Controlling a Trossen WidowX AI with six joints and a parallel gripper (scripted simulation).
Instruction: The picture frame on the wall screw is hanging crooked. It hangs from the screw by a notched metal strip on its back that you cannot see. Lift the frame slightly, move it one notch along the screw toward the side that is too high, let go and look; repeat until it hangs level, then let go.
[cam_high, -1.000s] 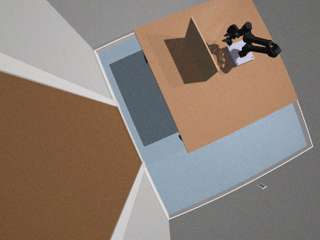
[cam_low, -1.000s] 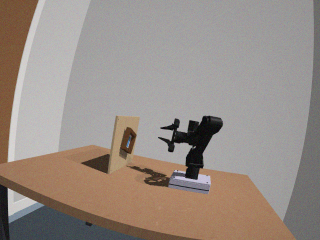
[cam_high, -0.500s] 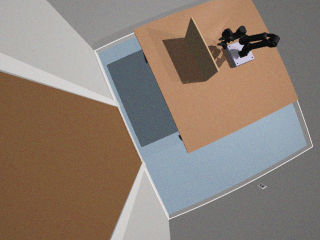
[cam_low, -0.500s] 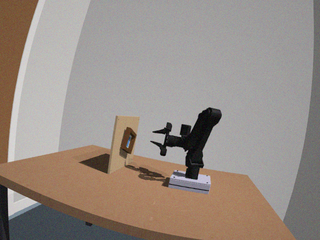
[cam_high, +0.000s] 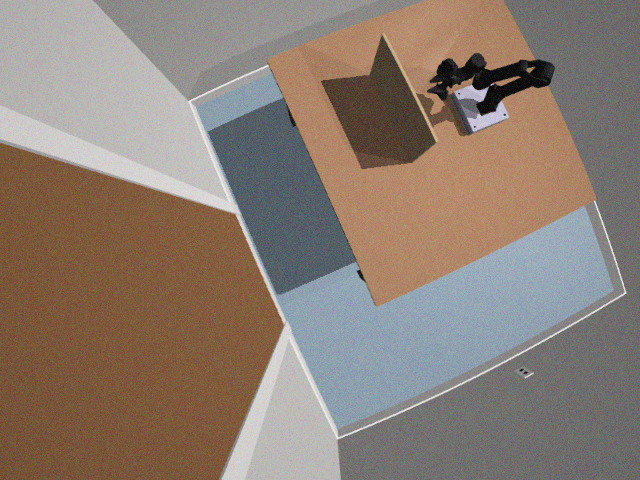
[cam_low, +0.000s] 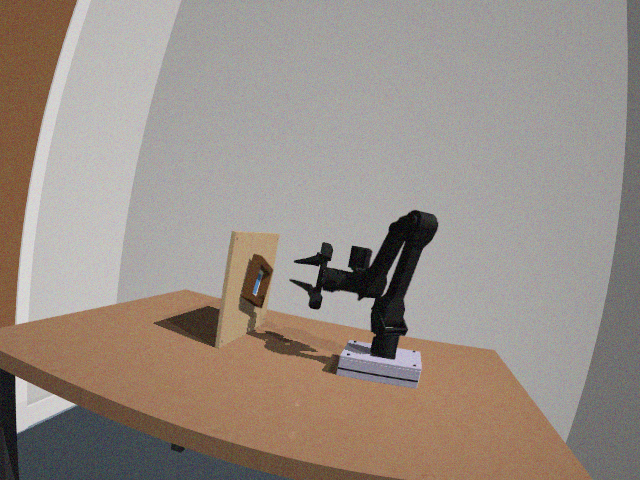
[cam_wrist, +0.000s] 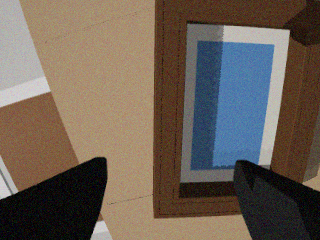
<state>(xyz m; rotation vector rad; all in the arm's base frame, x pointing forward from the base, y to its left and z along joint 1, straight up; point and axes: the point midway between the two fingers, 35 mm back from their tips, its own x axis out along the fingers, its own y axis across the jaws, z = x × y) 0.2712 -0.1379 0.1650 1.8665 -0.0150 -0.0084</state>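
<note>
Now: gripper tip 10 cm short of the picture frame, 1 cm to the right of it and 5 cm above it. Also, from my gripper tip: wall panel 11 cm ahead, 6 cm below.
</note>
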